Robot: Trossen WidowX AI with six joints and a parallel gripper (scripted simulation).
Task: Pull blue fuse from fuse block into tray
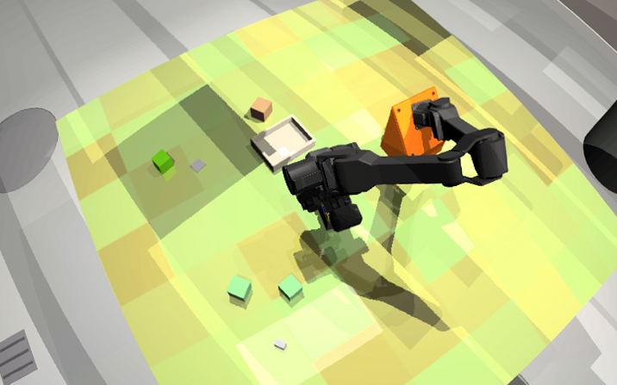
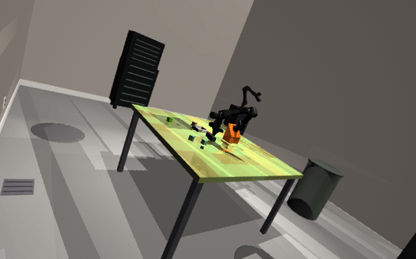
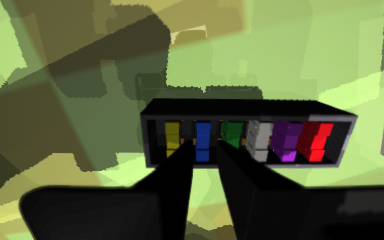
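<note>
My gripper tip is now 20 mm above the blue fuse. The rest, counted from my gripper tip: red fuse 80 mm to the right, 20 mm below, 10 mm behind; yellow fuse 20 mm to the left, 20 mm below; green fuse 20 mm to the right, 20 mm below.
</note>
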